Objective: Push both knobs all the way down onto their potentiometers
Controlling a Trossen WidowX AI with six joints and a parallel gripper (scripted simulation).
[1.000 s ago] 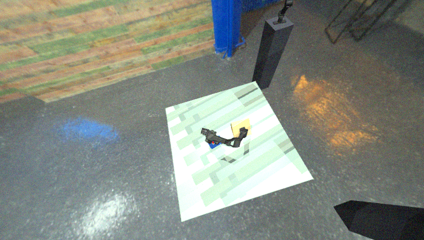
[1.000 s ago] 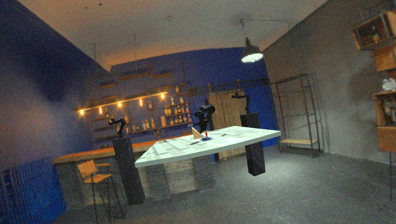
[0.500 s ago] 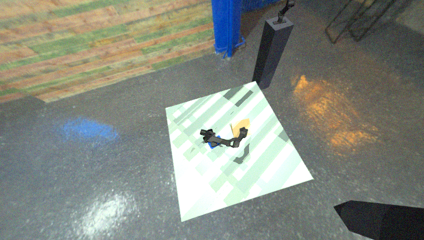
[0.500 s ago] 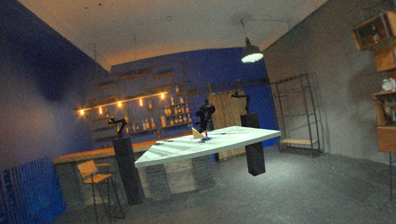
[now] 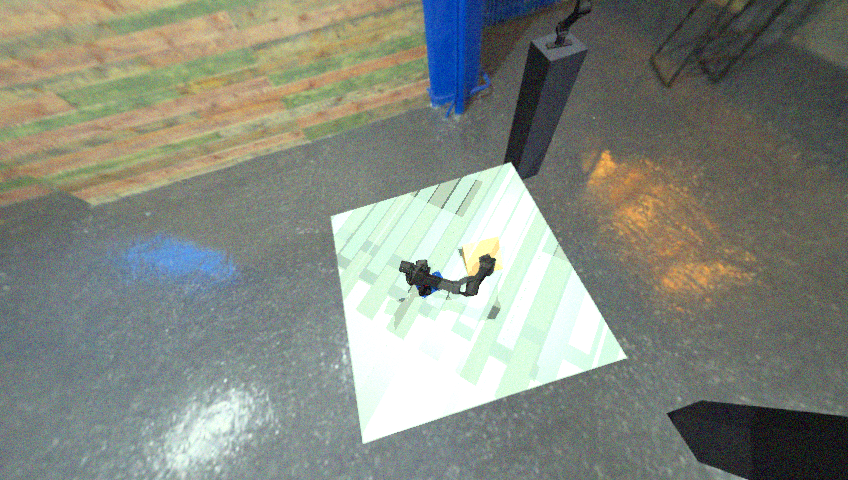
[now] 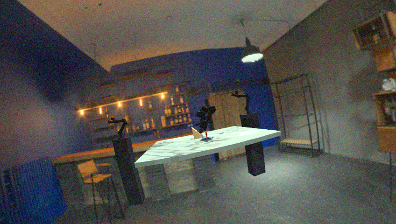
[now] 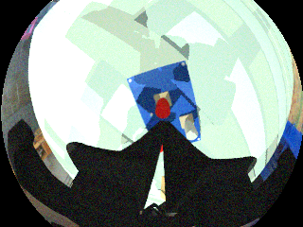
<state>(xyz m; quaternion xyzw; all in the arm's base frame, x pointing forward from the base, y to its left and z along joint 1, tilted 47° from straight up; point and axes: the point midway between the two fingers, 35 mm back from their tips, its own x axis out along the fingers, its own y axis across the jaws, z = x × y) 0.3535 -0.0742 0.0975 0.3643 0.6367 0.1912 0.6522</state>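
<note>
Now: the potentiometer 6 cm below my gripper tip.
</note>
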